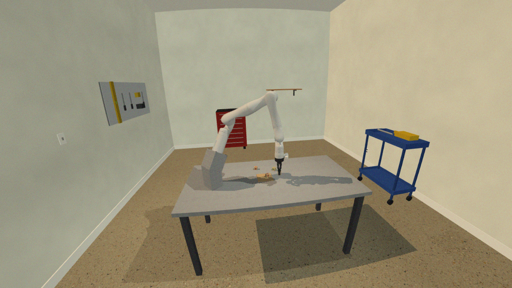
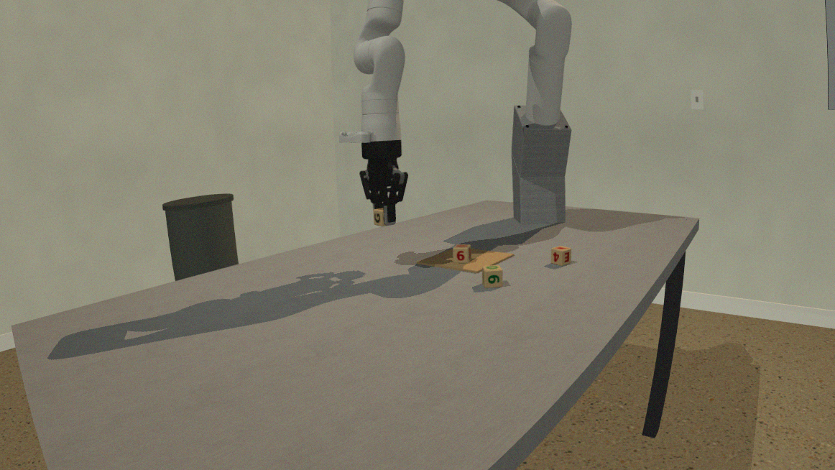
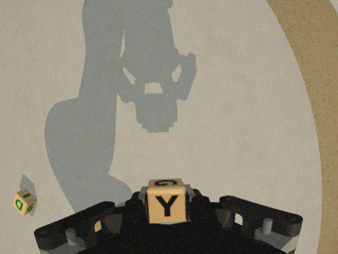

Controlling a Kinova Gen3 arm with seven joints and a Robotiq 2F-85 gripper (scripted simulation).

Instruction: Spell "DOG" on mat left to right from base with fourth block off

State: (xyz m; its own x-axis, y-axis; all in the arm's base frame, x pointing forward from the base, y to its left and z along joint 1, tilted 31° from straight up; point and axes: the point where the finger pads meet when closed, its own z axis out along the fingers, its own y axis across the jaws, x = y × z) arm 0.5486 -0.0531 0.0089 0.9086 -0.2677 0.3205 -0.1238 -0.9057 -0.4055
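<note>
Now: the O block 100 mm behind my hand, 110 mm to the left of it and 80 mm below it. From my hand the other things lie so: tan mat: 120 mm behind, 100 mm to the left, 100 mm below; G block: 10 mm below; D block: 20 mm behind, 240 mm to the left, 90 mm below.
</note>
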